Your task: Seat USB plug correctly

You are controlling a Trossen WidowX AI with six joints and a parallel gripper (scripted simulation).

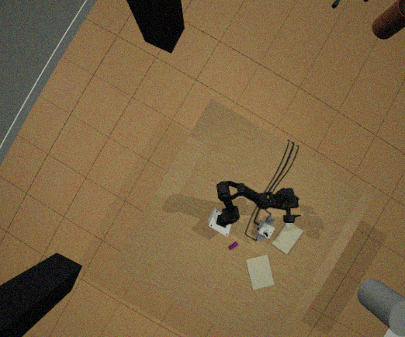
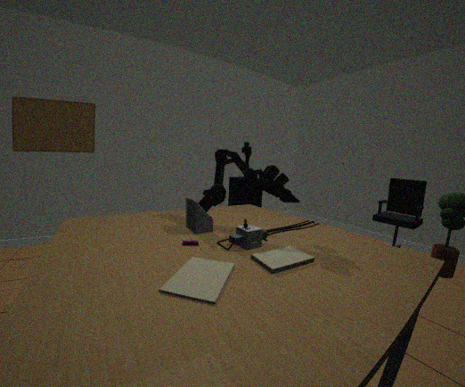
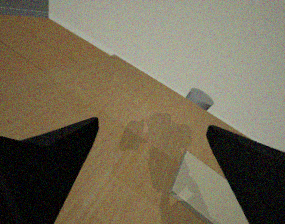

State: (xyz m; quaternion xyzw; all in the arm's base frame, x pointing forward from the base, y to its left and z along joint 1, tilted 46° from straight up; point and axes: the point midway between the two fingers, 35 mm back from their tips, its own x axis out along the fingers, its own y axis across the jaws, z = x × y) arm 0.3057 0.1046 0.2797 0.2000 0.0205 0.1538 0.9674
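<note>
My gripper tip is now 24 cm to the left of the dark USB plug, 9 cm above it and 6 cm past it. From my gripper tip the other things lie so: purple object 41 cm to the right, 19 cm behind, 18 cm below.
</note>
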